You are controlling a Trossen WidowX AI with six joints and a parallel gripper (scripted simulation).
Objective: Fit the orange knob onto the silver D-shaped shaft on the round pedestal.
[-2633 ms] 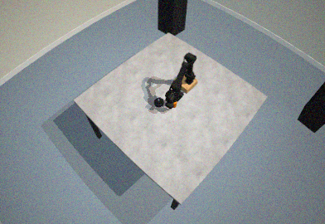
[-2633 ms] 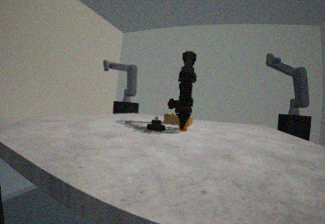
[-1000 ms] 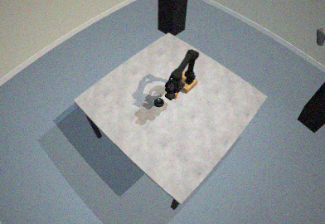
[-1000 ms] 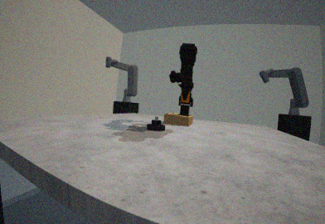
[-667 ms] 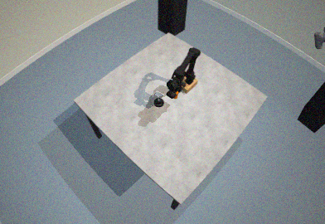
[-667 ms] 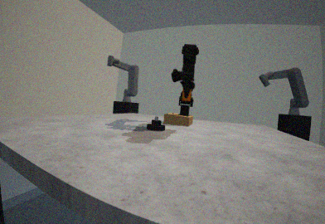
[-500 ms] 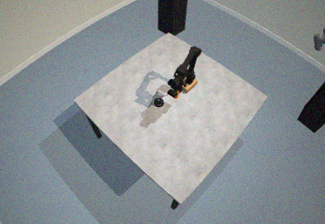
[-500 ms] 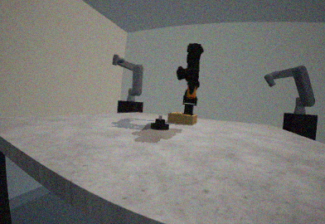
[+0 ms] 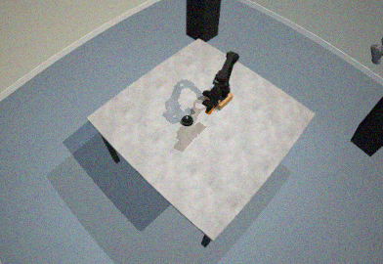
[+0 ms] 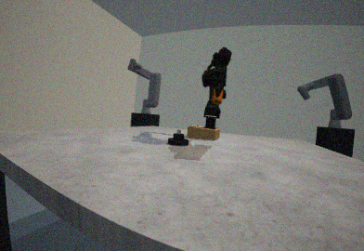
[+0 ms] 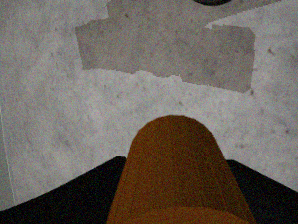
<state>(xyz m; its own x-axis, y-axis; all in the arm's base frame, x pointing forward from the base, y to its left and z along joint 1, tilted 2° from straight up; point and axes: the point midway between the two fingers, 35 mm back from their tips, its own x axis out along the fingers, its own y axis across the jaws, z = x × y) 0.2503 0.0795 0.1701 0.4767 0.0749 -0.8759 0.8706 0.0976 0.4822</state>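
The orange knob is 20 mm behind my gripper tip and 30 mm above it. The rest, counted from my gripper tip: round black pedestal (70 mm ahead, 140 mm to the right, 160 mm below).
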